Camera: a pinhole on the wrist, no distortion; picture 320 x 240 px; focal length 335.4 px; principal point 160.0 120.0 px. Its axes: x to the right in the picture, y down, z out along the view. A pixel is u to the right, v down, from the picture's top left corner.
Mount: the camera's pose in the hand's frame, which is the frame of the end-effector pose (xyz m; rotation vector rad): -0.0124 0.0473 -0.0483 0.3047 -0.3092 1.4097
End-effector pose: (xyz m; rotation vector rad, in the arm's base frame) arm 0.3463 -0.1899 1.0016 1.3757 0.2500 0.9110
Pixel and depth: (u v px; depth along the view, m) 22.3 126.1 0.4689
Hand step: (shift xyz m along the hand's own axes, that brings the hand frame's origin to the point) -0.0608 -0.3085 0.3095
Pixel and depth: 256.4 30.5 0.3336
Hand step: 0.0786 -0.0063 0.2941
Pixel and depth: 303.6 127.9 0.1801
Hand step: -0.0117 0.0485 0.1477
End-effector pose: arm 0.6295 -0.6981 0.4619 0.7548 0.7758 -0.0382
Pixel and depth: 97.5 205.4 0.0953
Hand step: -0.0417 -0.0025 0.0333
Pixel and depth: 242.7 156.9 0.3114
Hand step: -0.0454 0.0015 0.2693
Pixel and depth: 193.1 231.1 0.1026
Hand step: -0.0478 0.0215 0.0510
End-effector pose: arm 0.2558 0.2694 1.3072 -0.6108 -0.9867 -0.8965
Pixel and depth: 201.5 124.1 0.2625
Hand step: -0.0191 -0.0242 0.2063
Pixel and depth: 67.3 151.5 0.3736
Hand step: -0.0723 -0.1867 0.2569
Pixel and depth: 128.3 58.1 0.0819
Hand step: -0.0009 0.0065 0.0238
